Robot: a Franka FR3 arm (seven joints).
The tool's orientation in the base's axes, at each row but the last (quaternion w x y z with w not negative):
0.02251, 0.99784, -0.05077, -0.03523
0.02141, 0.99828, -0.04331, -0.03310
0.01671, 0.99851, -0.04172, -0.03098
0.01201, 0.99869, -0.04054, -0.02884
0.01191, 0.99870, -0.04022, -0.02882
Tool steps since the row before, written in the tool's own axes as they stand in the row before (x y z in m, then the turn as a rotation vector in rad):
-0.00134, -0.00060, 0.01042, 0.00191, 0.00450, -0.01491
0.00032, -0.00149, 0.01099, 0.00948, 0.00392, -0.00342
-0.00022, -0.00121, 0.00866, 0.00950, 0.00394, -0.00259
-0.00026, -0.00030, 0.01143, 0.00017, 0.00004, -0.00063
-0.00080, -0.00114, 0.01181, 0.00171, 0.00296, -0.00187
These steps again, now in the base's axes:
-0.00203, 0.00030, -0.01032, 0.00253, -0.00405, 0.01495
-0.00030, 0.00102, -0.01104, 0.00932, -0.00460, 0.00298
-0.00067, 0.00096, -0.00867, 0.00929, -0.00465, 0.00215
-0.00090, 0.00007, -0.01140, 0.00020, -0.00004, 0.00062
-0.00140, 0.00095, -0.01177, 0.00158, -0.00305, 0.00185

